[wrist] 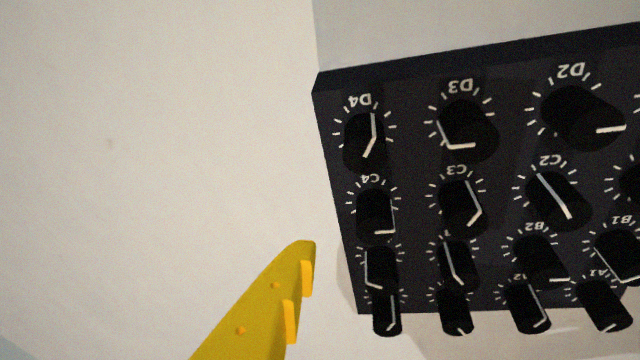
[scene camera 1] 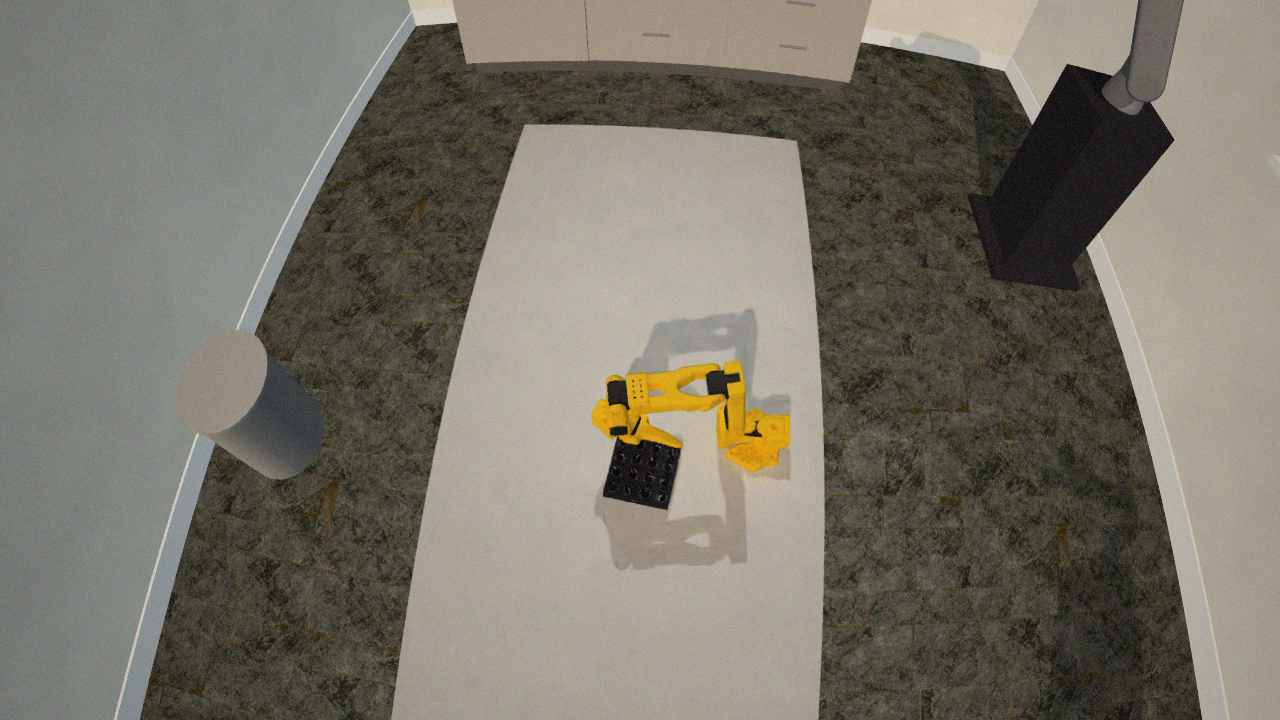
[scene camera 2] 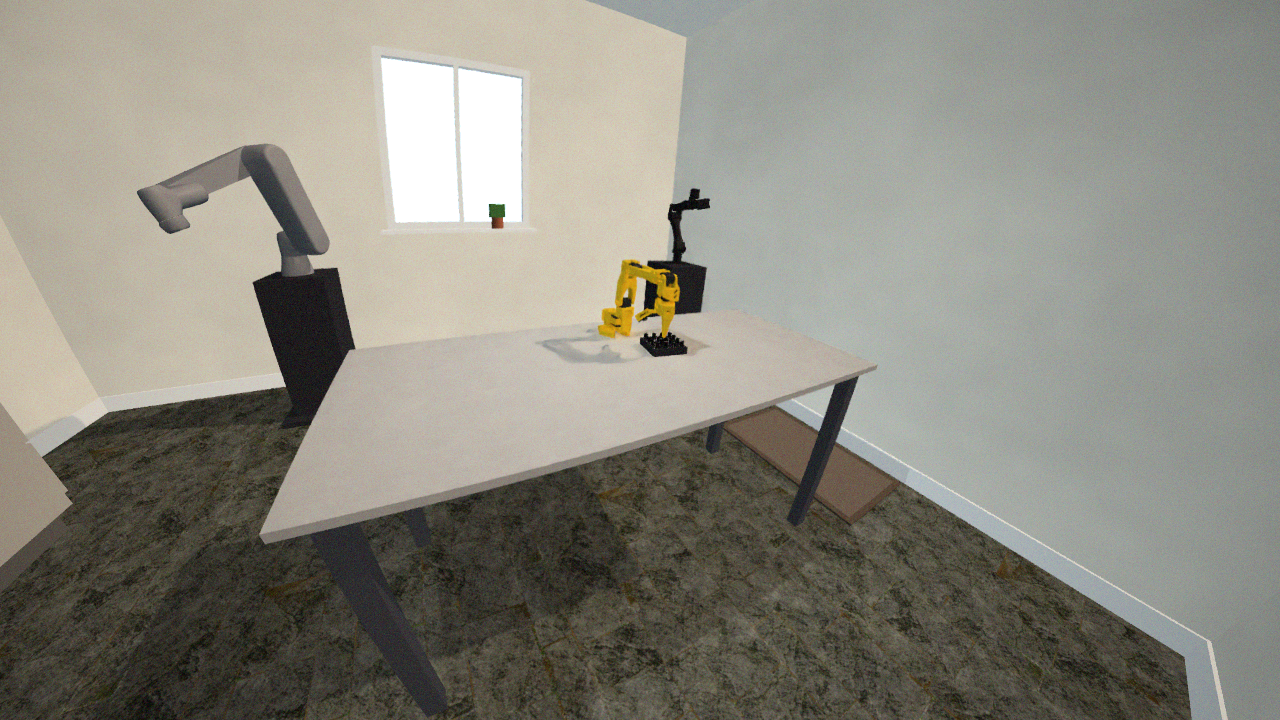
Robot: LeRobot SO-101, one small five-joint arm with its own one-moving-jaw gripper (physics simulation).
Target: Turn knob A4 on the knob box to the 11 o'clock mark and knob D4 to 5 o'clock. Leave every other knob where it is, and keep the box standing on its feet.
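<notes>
The black knob box stands flat on the table. In the wrist view its labels are upside down. Knob D4 is at the top left, its white line pointing up and slightly right, near the 7 o'clock tick beside its label. Knob A4 is at the bottom left, its line toward the upper right; its label and most ticks are hidden behind knob B4. My gripper is fully open and empty at the box's edge. One jaw shows in the wrist view, left of the column-4 knobs.
Other knobs, such as C4 and D3, stand close by. My yellow arm reaches from its base. The pale table bears both. A grey arm and a black arm stand on pedestals beyond the table.
</notes>
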